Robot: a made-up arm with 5 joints. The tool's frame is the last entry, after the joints. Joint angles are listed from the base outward.
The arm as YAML. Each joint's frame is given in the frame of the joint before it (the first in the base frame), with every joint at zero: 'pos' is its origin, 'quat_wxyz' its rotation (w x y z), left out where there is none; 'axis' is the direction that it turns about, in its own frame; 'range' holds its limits. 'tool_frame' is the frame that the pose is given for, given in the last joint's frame.
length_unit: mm
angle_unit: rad
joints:
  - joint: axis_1
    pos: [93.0, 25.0, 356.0]
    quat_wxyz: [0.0, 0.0, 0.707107, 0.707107]
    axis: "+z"
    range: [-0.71, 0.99]
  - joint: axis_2
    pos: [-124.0, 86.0, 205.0]
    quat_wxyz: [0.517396, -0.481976, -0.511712, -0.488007]
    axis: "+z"
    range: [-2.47, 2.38]
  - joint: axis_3
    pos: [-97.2, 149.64, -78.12]
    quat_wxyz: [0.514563, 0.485, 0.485, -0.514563]
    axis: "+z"
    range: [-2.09, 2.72]
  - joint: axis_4
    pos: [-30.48, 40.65, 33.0]
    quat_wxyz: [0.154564, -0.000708, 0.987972, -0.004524]
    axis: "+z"
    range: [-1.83, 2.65]
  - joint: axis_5
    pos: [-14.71, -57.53, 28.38]
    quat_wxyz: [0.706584, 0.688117, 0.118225, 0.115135]
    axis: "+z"
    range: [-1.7, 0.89]
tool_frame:
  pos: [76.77, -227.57, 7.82]
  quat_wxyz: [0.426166, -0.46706, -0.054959, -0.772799]
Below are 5 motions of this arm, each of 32 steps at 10 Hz.
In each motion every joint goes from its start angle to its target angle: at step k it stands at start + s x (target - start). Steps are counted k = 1, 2, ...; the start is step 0. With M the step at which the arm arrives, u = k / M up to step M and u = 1 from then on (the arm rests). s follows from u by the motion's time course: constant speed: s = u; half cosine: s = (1 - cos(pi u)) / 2; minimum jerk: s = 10 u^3 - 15 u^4 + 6 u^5.
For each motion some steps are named. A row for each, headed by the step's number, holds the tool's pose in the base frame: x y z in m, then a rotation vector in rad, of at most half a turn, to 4 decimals.
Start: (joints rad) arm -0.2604 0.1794 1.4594 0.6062 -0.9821
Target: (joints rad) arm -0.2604 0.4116 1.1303 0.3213 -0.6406
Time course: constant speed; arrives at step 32
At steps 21, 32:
21: 0.3496 0.1040 0.3582 1.0235 0.4980 -0.8564
32: 0.3609 0.1095 0.3934 1.0613 0.4014 -0.7519

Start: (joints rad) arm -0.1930 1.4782 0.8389 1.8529 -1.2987
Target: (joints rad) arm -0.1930 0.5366 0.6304 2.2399 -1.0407
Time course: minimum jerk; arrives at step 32
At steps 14, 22, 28, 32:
14: 0.4516 0.0290 0.5615 -0.3827 -0.8412 -0.9646
22: 0.3252 -0.0161 0.6015 -0.6106 -1.0526 -1.3030
28: 0.2783 -0.0148 0.6120 -0.7358 -1.1157 -1.4131
32: 0.2738 -0.0142 0.6129 -0.7492 -1.1212 -1.4233

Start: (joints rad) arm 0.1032 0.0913 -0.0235 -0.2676 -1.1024
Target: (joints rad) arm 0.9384 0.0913 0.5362 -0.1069 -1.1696
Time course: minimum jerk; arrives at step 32
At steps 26, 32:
26: 0.1257 0.1384 0.1318 0.0694 1.5305 -1.4051
32: 0.1155 0.1405 0.1309 0.0562 1.5794 -1.4201

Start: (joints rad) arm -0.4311 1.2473 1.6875 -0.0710 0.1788
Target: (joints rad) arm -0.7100 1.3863 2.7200 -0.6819 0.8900
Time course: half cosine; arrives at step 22
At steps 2, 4, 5, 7, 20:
2: 0.4519 0.1682 0.5023 1.7167 1.0021 -0.2231
4: 0.4560 0.1635 0.4962 1.7713 1.0550 -0.2689
5: 0.4586 0.1602 0.4909 1.8090 1.0928 -0.3055
7: 0.4635 0.1525 0.4751 1.8955 1.1852 -0.4110
20: 0.3798 0.1128 0.3263 2.0019 1.5944 -1.6383

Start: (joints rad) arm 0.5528 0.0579 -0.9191 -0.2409 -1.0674
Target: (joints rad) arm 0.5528 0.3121 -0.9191 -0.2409 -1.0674
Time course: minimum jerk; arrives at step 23
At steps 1, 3, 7, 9, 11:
1: 0.2661 0.0304 0.2302 -0.7267 0.2790 -1.0882
3: 0.2668 0.0309 0.2297 -0.7247 0.2790 -1.0843
7: 0.2729 0.0347 0.2253 -0.7075 0.2787 -1.0498
9: 0.2783 0.0383 0.2215 -0.6923 0.2784 -1.0193
11: 0.2844 0.0429 0.2172 -0.6744 0.2780 -0.9835

